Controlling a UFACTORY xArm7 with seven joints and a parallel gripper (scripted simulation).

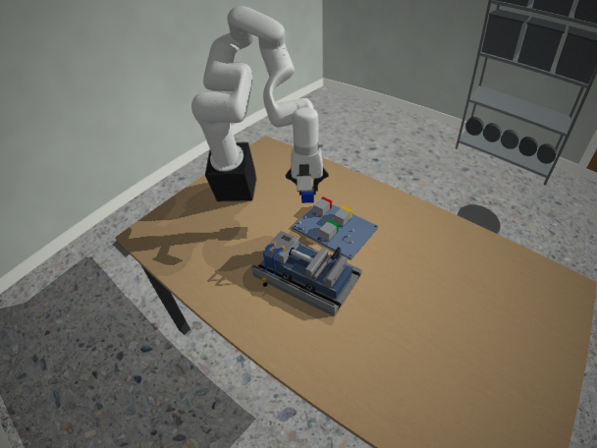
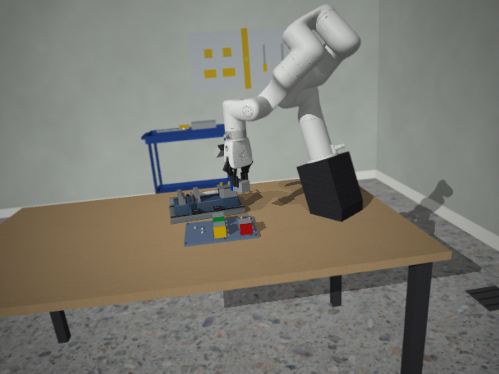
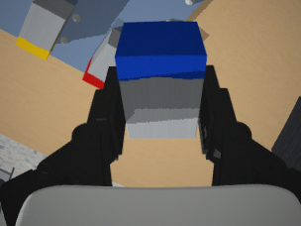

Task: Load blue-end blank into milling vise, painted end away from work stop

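My gripper is now 2 cm above the blue-ended blank. The rest, counted from my hand: red-ended blank 15 cm below, 9 cm to the left, 1 cm behind; yellow-ended blank 15 cm below, 10 cm to the left, 8 cm ahead; green-ended blank 15 cm below, 9 cm ahead, 1 cm to the left.
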